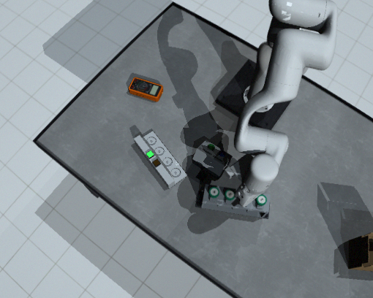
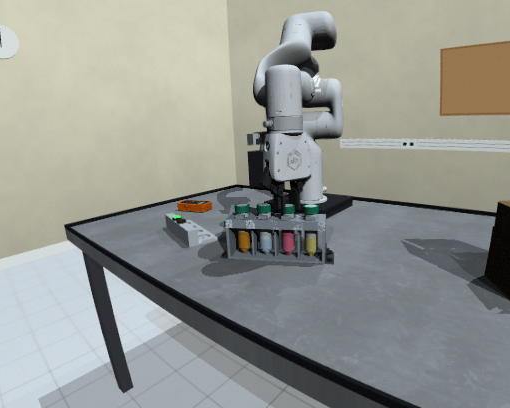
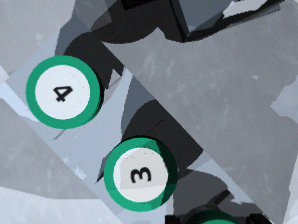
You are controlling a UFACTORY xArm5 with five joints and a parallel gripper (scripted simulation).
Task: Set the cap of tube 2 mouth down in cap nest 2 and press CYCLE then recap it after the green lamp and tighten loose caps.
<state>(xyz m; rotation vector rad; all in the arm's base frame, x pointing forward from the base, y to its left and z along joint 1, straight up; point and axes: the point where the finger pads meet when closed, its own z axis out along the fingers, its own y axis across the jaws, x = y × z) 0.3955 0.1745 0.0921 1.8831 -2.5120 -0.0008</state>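
My hand is 1 cm above the tube 2's threaded neck. Round my hand: key housing (8 cm behind, 18 cm to the right, 8 cm below); then green key (10 cm behind, 20 cm to the right, 6 cm below); then blue key (10 cm behind, 16 cm to the right, 6 cm below).
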